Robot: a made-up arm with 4 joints.
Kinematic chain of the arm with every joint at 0, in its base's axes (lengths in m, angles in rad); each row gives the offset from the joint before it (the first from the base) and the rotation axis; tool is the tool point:
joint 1: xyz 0 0 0.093 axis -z
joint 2: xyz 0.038 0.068 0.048 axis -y
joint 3: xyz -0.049 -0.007 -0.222 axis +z
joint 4: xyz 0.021 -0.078 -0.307 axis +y
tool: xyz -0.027 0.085 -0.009
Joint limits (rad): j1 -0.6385..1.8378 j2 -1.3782..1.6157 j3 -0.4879..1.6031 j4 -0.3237..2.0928
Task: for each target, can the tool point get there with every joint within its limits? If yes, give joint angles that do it. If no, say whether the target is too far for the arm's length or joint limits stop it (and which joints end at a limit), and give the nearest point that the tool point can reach.
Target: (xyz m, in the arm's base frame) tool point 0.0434 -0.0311 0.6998
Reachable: no: joint limits stop it (at a limit: joint 2, joint 4) | nearest point 0.4412 -0.3161 0.1420 | short by 0.742 m
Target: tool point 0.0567 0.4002 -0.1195
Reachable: yes | joints 1.5454 -0.9240 1.4344 1.2948
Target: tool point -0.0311 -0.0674 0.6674
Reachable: no: joint limits stop it (at a limit: joint 1, joint 2, joint 3) | nearest point -0.4186 -0.2156 0.1006 | short by 0.702 m
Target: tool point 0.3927 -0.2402 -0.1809
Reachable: yes | joints 0.6906 1.0246 0.3714 0.4921
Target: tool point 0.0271 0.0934 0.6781
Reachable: no: joint limits stop it (at a limit: joint 2, joint 3) | nearest point 0.1312 0.4523 0.1007 | short by 0.688 m
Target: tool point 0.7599 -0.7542 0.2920
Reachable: no: too far | nearest point 0.4185 -0.4154 0.1183 | short by 0.511 m
